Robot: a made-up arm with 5 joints. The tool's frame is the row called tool. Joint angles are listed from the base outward. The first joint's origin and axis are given. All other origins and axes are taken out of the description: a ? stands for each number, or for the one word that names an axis. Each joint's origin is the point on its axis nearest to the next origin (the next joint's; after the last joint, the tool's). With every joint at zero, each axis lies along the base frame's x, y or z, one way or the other. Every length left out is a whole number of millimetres.
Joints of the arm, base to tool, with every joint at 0 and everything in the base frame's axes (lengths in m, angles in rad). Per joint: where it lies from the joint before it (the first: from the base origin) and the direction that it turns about. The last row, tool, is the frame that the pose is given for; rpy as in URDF.
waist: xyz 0 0 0.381 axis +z
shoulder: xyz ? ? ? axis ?
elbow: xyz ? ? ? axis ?
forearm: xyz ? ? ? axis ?
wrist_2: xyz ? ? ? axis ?
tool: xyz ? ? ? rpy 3.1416 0 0
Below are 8 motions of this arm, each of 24 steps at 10 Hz.
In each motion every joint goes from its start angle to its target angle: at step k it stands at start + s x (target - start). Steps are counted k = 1, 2, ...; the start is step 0. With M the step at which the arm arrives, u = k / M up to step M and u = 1 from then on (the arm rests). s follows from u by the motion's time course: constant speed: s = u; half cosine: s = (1 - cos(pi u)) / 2; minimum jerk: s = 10 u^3 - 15 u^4 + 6 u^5.
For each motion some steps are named. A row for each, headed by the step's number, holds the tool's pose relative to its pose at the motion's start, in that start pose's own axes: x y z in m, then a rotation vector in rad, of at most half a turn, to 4 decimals.
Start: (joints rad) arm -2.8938 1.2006 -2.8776 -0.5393 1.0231
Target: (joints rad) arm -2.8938 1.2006 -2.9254 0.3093 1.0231
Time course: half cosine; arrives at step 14
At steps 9, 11, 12, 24:
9: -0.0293 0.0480 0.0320 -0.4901 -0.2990 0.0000
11: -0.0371 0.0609 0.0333 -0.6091 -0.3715 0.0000
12: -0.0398 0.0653 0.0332 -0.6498 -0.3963 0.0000
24: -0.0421 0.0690 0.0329 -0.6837 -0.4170 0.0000

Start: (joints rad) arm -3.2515 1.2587 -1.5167 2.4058 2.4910
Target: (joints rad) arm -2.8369 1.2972 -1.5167 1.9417 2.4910
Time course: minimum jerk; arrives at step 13
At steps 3, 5, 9, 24:
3: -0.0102 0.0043 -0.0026 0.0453 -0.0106 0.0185
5: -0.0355 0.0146 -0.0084 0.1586 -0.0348 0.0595
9: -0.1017 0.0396 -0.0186 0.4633 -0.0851 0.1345
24: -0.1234 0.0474 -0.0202 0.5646 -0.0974 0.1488

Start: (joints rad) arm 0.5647 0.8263 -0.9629 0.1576 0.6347
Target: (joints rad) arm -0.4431 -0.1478 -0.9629 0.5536 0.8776
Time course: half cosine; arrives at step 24
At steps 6, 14, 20, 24:
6: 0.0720 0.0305 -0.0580 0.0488 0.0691 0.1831
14: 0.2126 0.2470 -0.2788 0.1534 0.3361 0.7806
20: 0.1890 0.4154 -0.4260 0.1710 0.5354 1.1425
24: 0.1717 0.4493 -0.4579 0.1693 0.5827 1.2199

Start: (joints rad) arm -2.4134 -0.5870 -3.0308 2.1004 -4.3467
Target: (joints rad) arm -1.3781 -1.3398 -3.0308 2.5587 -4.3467
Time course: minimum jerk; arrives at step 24
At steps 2, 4, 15, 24:
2: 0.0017 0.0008 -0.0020 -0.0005 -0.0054 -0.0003
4: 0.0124 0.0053 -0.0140 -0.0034 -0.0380 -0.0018
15: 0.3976 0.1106 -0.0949 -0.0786 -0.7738 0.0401
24: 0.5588 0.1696 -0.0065 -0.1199 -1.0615 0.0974

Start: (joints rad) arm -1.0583 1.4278 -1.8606 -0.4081 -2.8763
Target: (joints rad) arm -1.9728 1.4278 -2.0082 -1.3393 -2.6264
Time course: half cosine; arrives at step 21
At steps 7, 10, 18, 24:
7: -0.0654 -0.1269 -0.0350 0.1032 -0.3126 0.1905
10: -0.0980 -0.2358 -0.0882 0.2039 -0.5879 0.3094
18: -0.0893 -0.4464 -0.2709 0.4645 -1.2270 0.3980
24: -0.0824 -0.4627 -0.2923 0.4923 -1.2901 0.3904

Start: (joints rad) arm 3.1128 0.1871 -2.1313 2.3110 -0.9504
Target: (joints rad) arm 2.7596 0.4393 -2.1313 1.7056 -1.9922
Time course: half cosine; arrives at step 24
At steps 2, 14, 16, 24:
2: -0.0005 0.0041 0.0006 -0.0037 0.0052 -0.0121
14: -0.0459 0.1486 0.0302 -0.1969 0.1185 -0.4373
16: -0.0604 0.1753 0.0383 -0.2444 0.1211 -0.5182
24: -0.0959 0.2273 0.0577 -0.3461 0.1030 -0.6821

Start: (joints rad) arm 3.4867 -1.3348 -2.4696 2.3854 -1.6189
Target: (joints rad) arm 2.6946 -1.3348 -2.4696 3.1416 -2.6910
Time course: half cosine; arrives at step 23
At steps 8, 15, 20, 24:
8: 0.0854 -0.0175 0.0234 0.2399 -0.1649 -0.2336
15: 0.2167 -0.0473 0.0904 0.7182 -0.2561 -0.5021
20: 0.2750 -0.0607 0.1351 0.9506 -0.2058 -0.5656
24: 0.2850 -0.0630 0.1441 0.9898 -0.1902 -0.5721

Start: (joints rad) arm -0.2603 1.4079 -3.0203 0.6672 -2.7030
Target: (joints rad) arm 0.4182 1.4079 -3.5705 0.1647 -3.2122
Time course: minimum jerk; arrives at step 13
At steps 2, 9, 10, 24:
2: -0.0003 0.0163 -0.0079 -0.0270 -0.0206 -0.0256
9: 0.0668 0.3310 -0.3494 -0.7529 -0.7038 -0.4930
10: 0.0788 0.3439 -0.3955 -0.8252 -0.7913 -0.5074
24: 0.0901 0.3516 -0.4391 -0.8905 -0.8753 -0.5126

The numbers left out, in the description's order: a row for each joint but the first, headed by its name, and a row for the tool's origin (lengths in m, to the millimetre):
shoulder: xyz 0 0 0, axis +y
elbow: xyz 0.04 0 0.21, axis +y
forearm: xyz 0.094 0 -0.416, axis +y
wrist_2: xyz 0.082 0 -0.105, axis -z
tool: xyz 0 0 0

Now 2 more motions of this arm.
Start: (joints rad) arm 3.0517 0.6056 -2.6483 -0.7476 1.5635
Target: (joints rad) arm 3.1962 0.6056 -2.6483 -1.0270 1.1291
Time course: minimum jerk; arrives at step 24
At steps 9, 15, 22, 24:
9: -0.0170 -0.0083 -0.0067 0.0775 -0.0071 -0.0816
15: -0.0432 -0.0219 -0.0194 0.2041 0.0076 -0.2121
22: -0.0580 -0.0300 -0.0280 0.2781 0.0319 -0.2884
24: -0.0582 -0.0302 -0.0281 0.2794 0.0325 -0.2898

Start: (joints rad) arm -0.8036 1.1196 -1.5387 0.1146 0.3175
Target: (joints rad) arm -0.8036 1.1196 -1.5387 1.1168 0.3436
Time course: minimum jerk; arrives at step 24
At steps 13, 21, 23, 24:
13: -0.0673 0.0221 0.0278 -0.1849 -0.5487 0.0147
21: -0.1181 0.0388 0.0213 -0.3199 -0.9328 0.0236
23: -0.1199 0.0394 0.0207 -0.3251 -0.9473 0.0239
24: -0.1200 0.0394 0.0206 -0.3253 -0.9480 0.0239

